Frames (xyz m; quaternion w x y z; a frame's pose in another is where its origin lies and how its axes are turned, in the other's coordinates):
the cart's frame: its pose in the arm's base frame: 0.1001 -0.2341 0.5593 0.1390 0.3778 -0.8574 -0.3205
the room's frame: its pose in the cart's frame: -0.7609 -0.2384 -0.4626 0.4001 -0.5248 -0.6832 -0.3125
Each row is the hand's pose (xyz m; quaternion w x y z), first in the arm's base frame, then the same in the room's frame.
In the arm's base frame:
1: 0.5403 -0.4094 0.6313 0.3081 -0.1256 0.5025 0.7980
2: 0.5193 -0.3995 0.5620 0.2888 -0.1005 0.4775 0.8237
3: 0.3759 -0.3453 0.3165 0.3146 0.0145 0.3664 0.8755
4: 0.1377 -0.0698 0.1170 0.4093 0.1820 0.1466 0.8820
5: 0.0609 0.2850 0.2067 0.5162 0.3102 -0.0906 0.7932
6: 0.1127 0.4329 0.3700 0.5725 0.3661 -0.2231 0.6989
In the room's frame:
1: 0.0043 0.5611 -0.2291 0.9275 0.3059 0.1794 0.1186
2: 0.0485 0.5613 -0.2873 0.9348 0.2884 0.1461 0.1473
3: 0.2599 0.6058 -0.4798 0.9600 0.2358 -0.0135 0.1503
4: 0.6711 0.6048 -0.5378 0.9519 0.1258 -0.2711 0.0673
5: 0.9410 0.4743 -0.3142 0.8677 -0.0004 -0.4913 -0.0759
6: 0.9590 0.3727 -0.1128 0.7818 -0.0713 -0.5943 -0.1745

